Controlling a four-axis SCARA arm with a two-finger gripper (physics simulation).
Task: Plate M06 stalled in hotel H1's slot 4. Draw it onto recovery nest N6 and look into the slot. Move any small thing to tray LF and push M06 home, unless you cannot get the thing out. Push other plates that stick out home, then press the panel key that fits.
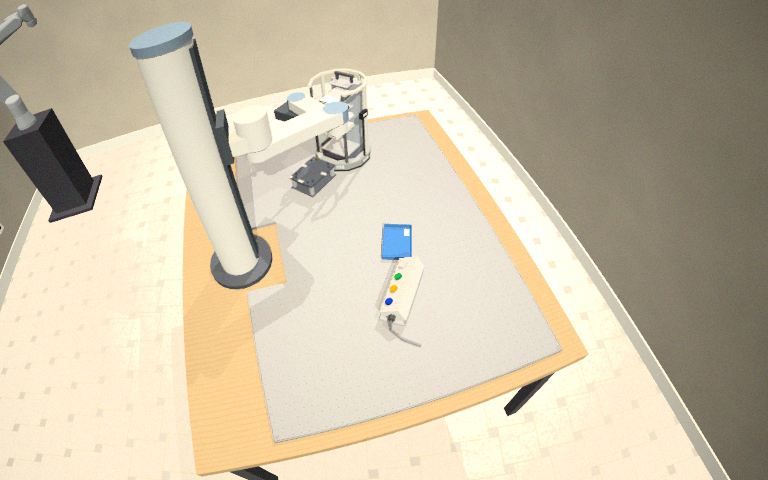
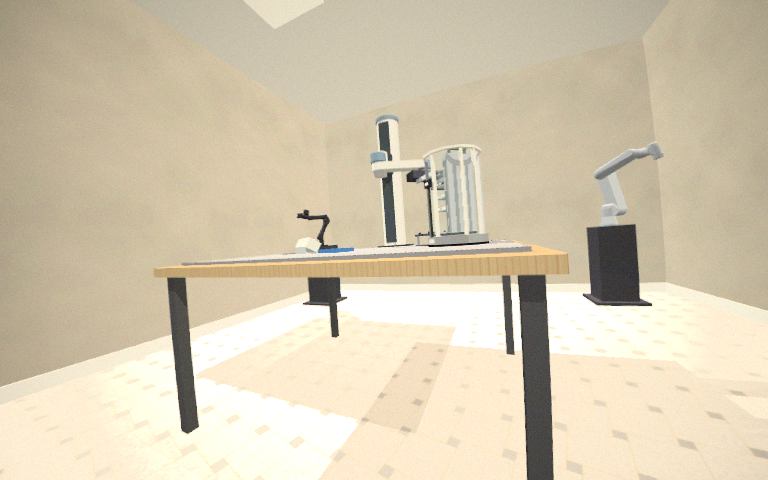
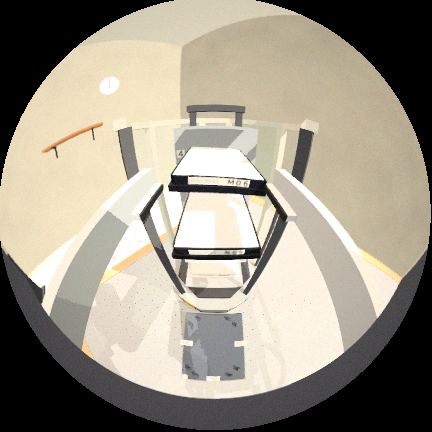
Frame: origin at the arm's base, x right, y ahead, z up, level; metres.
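Seen in the pictures: gripper, fingertip midpoint: (image 1: 326,102) (image 3: 213,175); arm's base, link origin: (image 1: 241,262).
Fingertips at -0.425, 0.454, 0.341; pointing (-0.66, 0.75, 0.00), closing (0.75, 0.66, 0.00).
Pixels of each thing's top centre, then the offset from my fingertips to it, as dx, dy, dz. "pt": a spot on its surface instead.
- Plate M06, top centre: (image 3: 216,152) (image 1: 335,94) -0.036, +0.046, +0.008
- such plate, top centre: (image 3: 215,208) -0.017, +0.024, -0.053
- Recovery nest N6, top centre: (image 3: 213,348) (image 1: 312,169) (image 2: 431,231) +0.089, -0.101, -0.258
- blue tray, top centre: (image 1: 397,239) (image 2: 335,248) +0.523, +0.128, -0.310
- key panel, top centre: (image 1: 403,281) (image 2: 307,238) +0.742, +0.071, -0.244
- green key, top centre: (image 1: 398,274) +0.709, +0.067, -0.253
- orange key, top centre: (image 1: 393,287) +0.750, +0.038, -0.253
- blue key, top centre: (image 1: 389,299) +0.791, +0.009, -0.253
- cable, surface spot: (image 1: 405,339) pt +0.906, +0.026, -0.320
Plate M06 (image 3: 218,165), white-topped with a black rim, sits level beside the "4" mark in hotel H1 (image 1: 352,164) (image 2: 459,239) (image 3: 212,303). Another such plate (image 3: 217,225) lies below it, its label too small to read surely. My gripper (image 3: 213,175) is open and empty; its fingertips stand wide on either side, in front of M06. Recovery nest N6 (image 1: 312,176) (image 3: 214,345) is the bare dark block at the hotel's foot. The blue tray (image 1: 396,243) (image 2: 338,249) stands before the key panel (image 1: 408,291) (image 2: 307,245). The slot behind M06 is hidden.
The panel carries a green key (image 1: 398,276), an orange key (image 1: 393,288) and a blue key (image 1: 388,301), with a cable (image 1: 405,339) at its end. Dark front posts (image 3: 162,255) (image 3: 265,255) flank the hotel's opening. The arm's column (image 1: 192,152) (image 2: 395,198) stands at the table's edge.
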